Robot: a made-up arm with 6 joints. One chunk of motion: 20 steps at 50 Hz.
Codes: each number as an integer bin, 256 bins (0 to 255) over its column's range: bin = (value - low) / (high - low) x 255, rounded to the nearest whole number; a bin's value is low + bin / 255 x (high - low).
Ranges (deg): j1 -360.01..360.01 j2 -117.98..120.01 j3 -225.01..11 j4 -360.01..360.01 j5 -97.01..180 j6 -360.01..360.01
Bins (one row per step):
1: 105 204 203 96 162 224
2: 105 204 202 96 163 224
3: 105 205 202 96 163 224
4: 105 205 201 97 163 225
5: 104 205 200 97 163 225
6: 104 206 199 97 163 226
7: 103 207 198 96 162 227
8: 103 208 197 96 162 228
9: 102 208 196 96 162 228
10: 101 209 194 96 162 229
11: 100 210 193 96 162 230
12: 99 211 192 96 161 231
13: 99 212 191 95 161 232
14: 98 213 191 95 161 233
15: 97 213 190 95 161 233
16: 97 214 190 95 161 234
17: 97 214 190 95 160 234
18: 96 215 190 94 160 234
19: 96 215 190 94 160 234
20: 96 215 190 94 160 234
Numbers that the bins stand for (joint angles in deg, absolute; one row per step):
1: -63.53 72.41 -37.13 -88.94 78.97 272.48
2: -63.53 72.41 -38.05 -88.94 80.06 272.48
3: -63.53 73.35 -38.05 -88.94 80.06 272.48
4: -63.53 73.35 -38.98 -86.12 80.06 275.30
5: -66.35 73.35 -39.90 -86.12 80.06 275.30
6: -66.35 74.28 -40.83 -86.12 80.06 278.13
7: -69.18 75.21 -41.76 -88.94 78.97 280.95
8: -69.18 76.15 -42.68 -88.94 78.97 283.77
9: -72.00 76.15 -43.61 -88.94 78.97 283.77
10: -74.83 77.08 -45.46 -88.94 78.97 286.60
11: -77.65 78.01 -46.38 -88.94 78.97 289.42
12: -80.47 78.95 -47.31 -88.94 77.89 292.24
13: -80.47 79.88 -48.23 -91.77 77.89 295.07
14: -83.30 80.81 -48.23 -91.77 77.89 297.89
15: -86.12 80.81 -49.16 -91.77 77.89 297.89
16: -86.12 81.74 -49.16 -91.77 77.89 300.71
17: -86.12 81.74 -49.16 -91.77 76.80 300.71
18: -88.94 82.68 -49.16 -94.59 76.80 300.71
19: -88.94 82.68 -49.16 -94.59 76.80 300.71
20: -88.94 82.68 -49.16 -94.59 76.80 300.71

